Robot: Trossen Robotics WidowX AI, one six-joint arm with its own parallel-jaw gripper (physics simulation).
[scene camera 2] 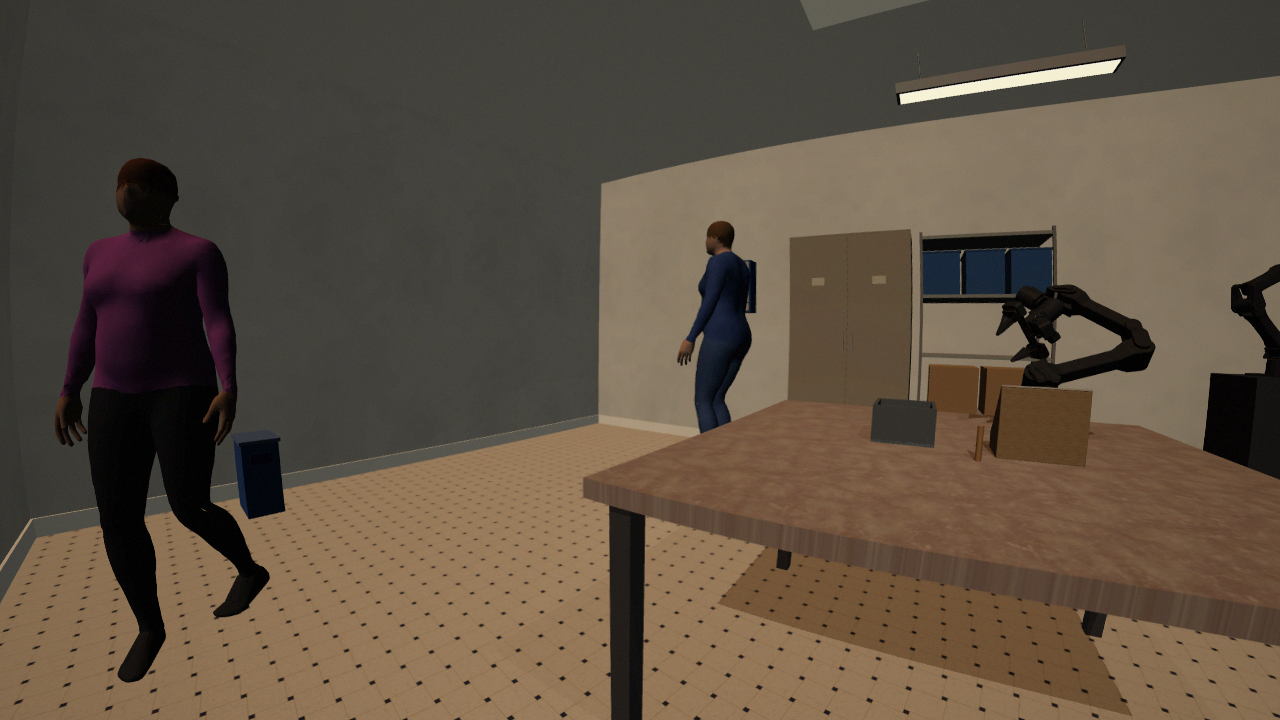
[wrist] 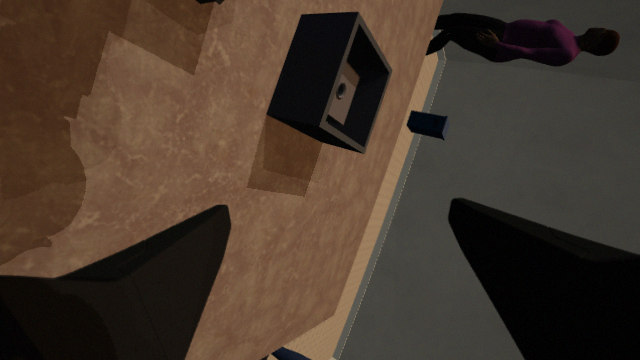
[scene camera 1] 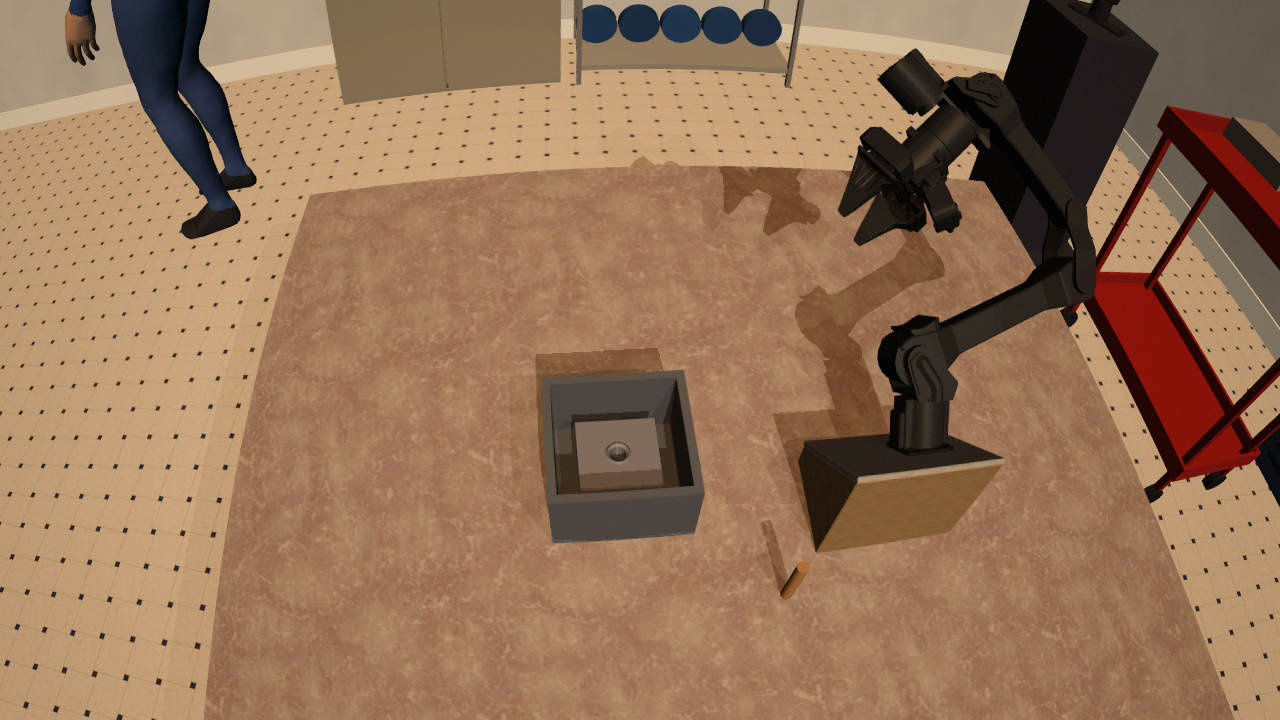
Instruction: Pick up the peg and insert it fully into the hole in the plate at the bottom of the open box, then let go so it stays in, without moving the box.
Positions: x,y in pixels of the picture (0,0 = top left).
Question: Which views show the gripper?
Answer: Scene camera 2, the wrist view and scene camera 1: all of them.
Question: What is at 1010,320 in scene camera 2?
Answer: The gripper.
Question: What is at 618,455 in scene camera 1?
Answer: A plate.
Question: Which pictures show the grey box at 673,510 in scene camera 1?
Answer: Scene camera 2, the wrist view and scene camera 1: all of them.
